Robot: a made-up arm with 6 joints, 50 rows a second.
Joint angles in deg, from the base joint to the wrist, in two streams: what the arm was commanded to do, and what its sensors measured. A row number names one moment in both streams.
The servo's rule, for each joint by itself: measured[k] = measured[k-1] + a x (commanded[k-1-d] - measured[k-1]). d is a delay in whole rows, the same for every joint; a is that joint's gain. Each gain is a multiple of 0.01, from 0.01 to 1. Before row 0 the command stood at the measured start. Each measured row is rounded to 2 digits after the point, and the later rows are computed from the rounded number. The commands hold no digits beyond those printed.
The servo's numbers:
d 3
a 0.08 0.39 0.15 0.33 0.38 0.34
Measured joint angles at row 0: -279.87 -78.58 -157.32 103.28 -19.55 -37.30
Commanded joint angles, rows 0 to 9: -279.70 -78.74 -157.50 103.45 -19.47 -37.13; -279.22 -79.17 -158.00 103.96 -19.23 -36.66; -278.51 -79.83 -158.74 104.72 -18.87 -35.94; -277.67 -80.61 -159.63 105.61 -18.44 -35.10; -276.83 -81.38 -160.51 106.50 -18.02 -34.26; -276.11 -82.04 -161.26 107.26 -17.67 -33.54; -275.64 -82.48 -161.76 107.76 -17.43 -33.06; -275.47 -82.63 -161.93 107.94 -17.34 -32.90; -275.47 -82.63 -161.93 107.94 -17.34 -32.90; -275.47 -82.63 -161.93 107.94 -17.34 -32.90
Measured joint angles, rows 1 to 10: -279.87 -78.58 -157.32 103.28 -19.55 -37.30; -279.87 -78.58 -157.32 103.28 -19.55 -37.30; -279.87 -78.58 -157.32 103.28 -19.55 -37.30; -279.86 -78.64 -157.35 103.34 -19.52 -37.24; -279.81 -78.85 -157.45 103.54 -19.41 -37.04; -279.71 -79.23 -157.64 103.93 -19.20 -36.67; -279.55 -79.77 -157.94 104.48 -18.91 -36.14; -279.33 -80.40 -158.33 105.15 -18.57 -35.50; -279.07 -81.04 -158.77 105.85 -18.23 -34.83; -278.80 -81.60 -159.22 106.48 -17.93 -34.23
